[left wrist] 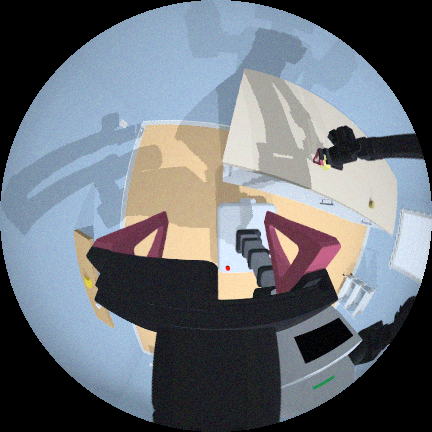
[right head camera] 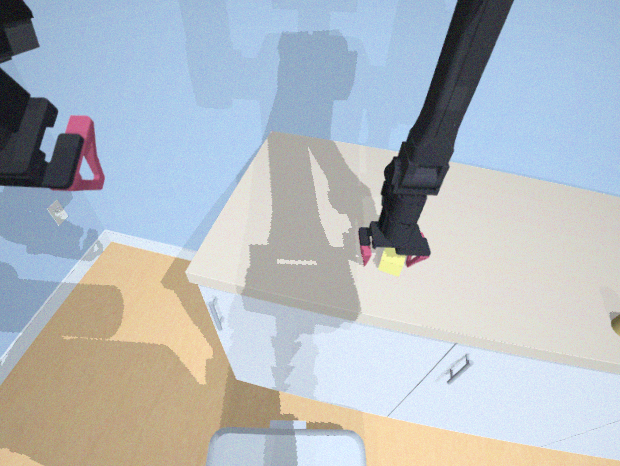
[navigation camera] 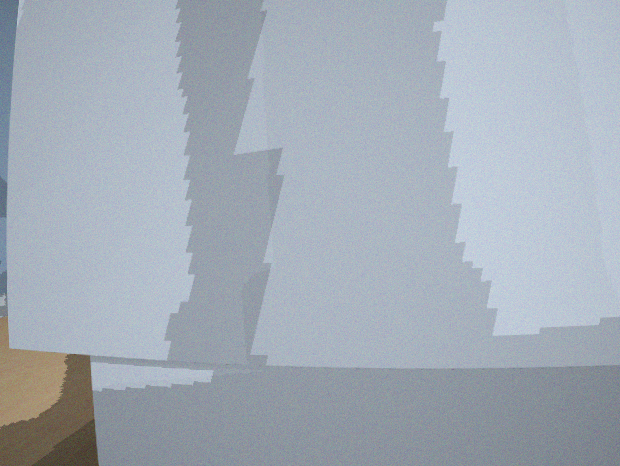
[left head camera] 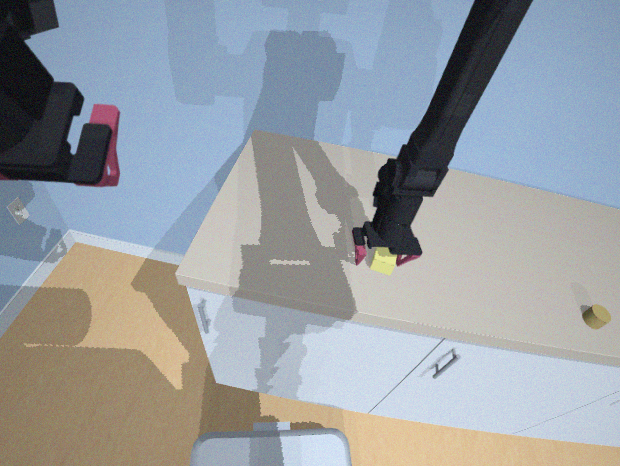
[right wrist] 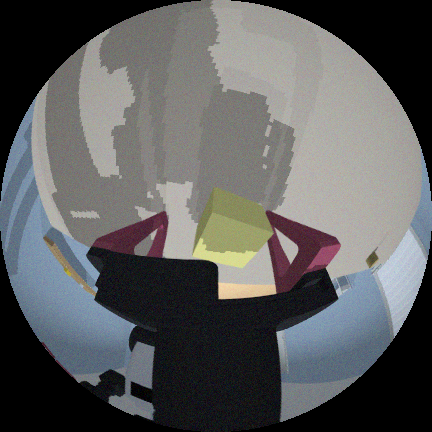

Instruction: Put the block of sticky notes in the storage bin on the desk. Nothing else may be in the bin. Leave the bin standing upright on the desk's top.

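Places are measured from the left arm's base along level axes (x ahead, y left, z up), in centimetres.
Pixels of known places: left gripper, between the fingertips: point(left wrist: 215, 216) point(right head camera: 59, 181) point(left head camera: 67, 176); right gripper, between the fingertips: point(left wrist: 320, 162) point(right head camera: 385, 264) point(left head camera: 376, 263) point(right wrist: 215, 215).
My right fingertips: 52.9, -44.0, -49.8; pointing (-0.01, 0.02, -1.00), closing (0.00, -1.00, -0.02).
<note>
For each thing: its top centre in the pictures, then the offset to it from my right fingertips, as dx, dy, dz. Level surfaces: height alone.
- gold cylinder, centre of its top: point(left head camera: 601, 313) point(right wrist: 373, 263) -16.4, -50.8, +3.2
- wooden surface, height of its surface: dz -11.1
- small yellow thing, centre of its top: point(left wrist: 86, 282) -80.3, +156.5, -7.0
The yellow block of sticky notes point(left head camera: 383, 261) point(right head camera: 392, 262) point(right wrist: 232, 230) rests on the beige top of the white cabinet point(left head camera: 501, 250) point(right head camera: 506, 240). My right gripper point(left head camera: 379, 264) point(right head camera: 386, 264) point(right wrist: 215, 215) is open, with its fingers on either side of the block. In the right wrist view the block is turned at an angle and is nearer the right-hand finger; whether it touches that finger I cannot tell. My left gripper point(left head camera: 59, 181) point(left wrist: 215, 216) is open and empty, held high away from the cabinet. I cannot make out the storage bin in any view.
A gold cylinder point(left head camera: 596, 316) point(right wrist: 372, 258) stands farther right on the cabinet top. The left wrist view shows a wooden surface point(left wrist: 102, 312) with a small yellow thing point(left wrist: 88, 282) at far left, and a white rack at lower right. Handles point(left head camera: 445, 364) stick out from the cabinet front.
</note>
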